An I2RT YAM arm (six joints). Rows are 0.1 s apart.
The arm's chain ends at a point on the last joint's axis. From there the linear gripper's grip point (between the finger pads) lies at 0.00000 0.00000 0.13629 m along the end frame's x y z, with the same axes.
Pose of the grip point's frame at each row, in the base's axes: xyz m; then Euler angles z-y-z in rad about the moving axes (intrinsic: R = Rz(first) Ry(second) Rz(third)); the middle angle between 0 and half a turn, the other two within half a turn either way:
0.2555, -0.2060, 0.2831, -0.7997, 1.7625, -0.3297
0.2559, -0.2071, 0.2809, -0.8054, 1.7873, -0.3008
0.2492, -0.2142, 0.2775, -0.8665, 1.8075, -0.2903
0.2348, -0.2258, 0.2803, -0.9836, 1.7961, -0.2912
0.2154, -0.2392, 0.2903, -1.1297, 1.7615, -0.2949
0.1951, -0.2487, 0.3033, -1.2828, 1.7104, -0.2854
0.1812, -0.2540, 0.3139, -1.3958, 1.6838, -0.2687
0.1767, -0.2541, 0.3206, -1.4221, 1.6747, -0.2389
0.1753, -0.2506, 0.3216, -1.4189, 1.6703, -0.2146
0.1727, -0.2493, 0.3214, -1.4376, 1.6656, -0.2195
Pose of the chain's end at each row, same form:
0.1623, -0.1101, 0.3091, -0.7997, 1.7625, -0.3297
0.1637, -0.1111, 0.3102, -0.8054, 1.7873, -0.3008
0.1634, -0.1132, 0.3095, -0.8665, 1.8075, -0.2903
0.1612, -0.1152, 0.3107, -0.9836, 1.7961, -0.2912
0.1583, -0.1182, 0.3161, -1.1297, 1.7615, -0.2949
0.1568, -0.1193, 0.3223, -1.2828, 1.7104, -0.2854
0.1576, -0.1206, 0.3293, -1.3958, 1.6838, -0.2687
0.1566, -0.1200, 0.3347, -1.4221, 1.6747, -0.2389
0.1548, -0.1165, 0.3351, -1.4189, 1.6703, -0.2146
0.1547, -0.1148, 0.3343, -1.4376, 1.6656, -0.2195

